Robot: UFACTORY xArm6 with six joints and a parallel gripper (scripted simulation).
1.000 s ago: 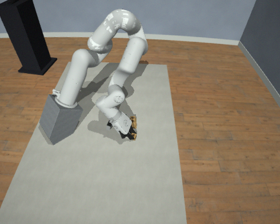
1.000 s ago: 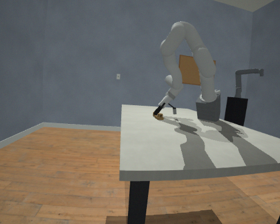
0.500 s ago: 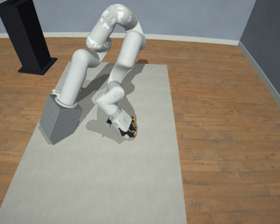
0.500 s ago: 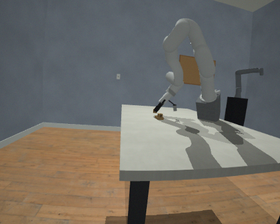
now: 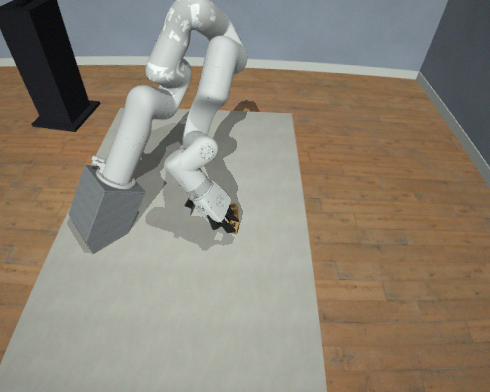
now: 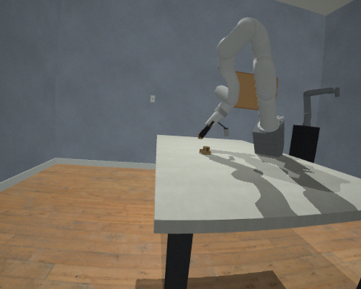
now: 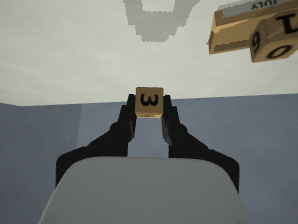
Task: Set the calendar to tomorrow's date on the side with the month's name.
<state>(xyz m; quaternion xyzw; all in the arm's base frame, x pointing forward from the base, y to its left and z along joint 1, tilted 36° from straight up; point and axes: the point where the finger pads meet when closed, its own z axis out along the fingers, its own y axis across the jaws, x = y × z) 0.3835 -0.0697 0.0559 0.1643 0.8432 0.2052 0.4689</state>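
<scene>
Now: the wooden digit cube 2 cm below my hand and 1 cm ahead of it. Also, from my hand: wooden calendar tray: 10 cm to the left, 9 cm below, 1 cm behind.
</scene>
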